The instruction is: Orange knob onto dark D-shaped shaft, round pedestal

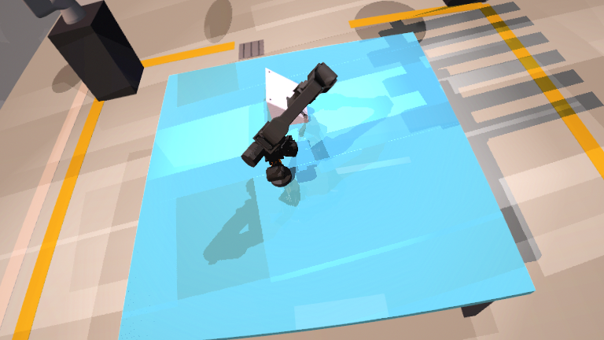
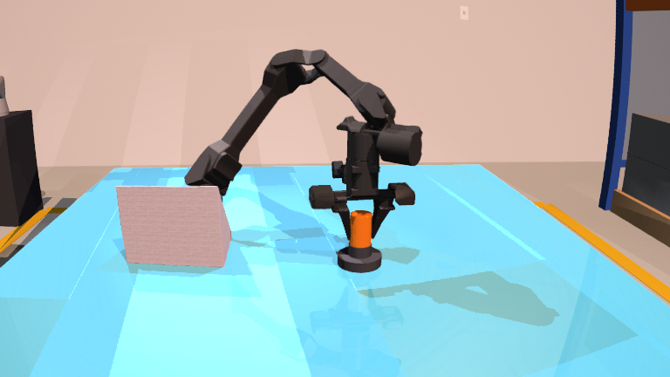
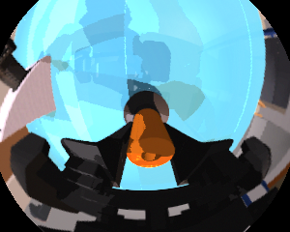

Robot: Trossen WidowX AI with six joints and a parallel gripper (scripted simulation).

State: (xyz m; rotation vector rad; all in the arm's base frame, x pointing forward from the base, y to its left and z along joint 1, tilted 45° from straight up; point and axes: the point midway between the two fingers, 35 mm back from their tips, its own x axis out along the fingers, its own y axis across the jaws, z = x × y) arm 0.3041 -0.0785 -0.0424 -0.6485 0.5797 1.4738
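My gripper tip is 20 mm below the orange knob. From my gripper tip the other things lie so: dark round pedestal: 20 mm below.
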